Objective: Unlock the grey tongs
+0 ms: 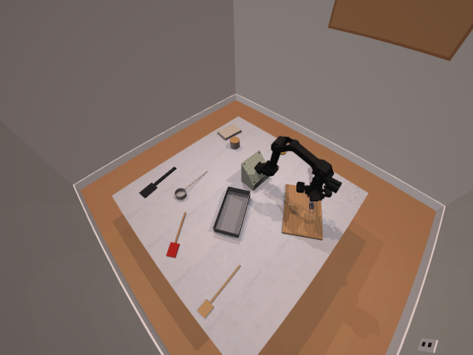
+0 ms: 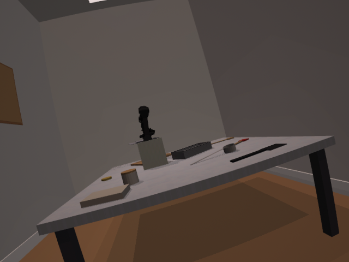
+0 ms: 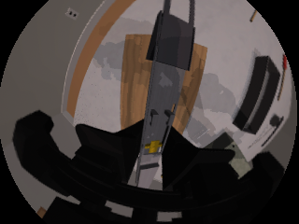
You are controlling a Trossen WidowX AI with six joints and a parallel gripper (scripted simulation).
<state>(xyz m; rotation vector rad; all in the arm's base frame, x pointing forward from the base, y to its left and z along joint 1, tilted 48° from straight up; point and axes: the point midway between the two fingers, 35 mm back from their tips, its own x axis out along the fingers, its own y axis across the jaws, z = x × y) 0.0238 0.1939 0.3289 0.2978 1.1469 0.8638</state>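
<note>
The wooden board is 15 cm below my gripper tip. From my gripper tip the other things lie so: flat block: 87 cm to the right, 30 cm behind, 15 cm below; then yellow disc: 38 cm to the right, 38 cm behind, 15 cm below; then cork-topped jar: 72 cm to the right, 20 cm behind, 12 cm below.
</note>
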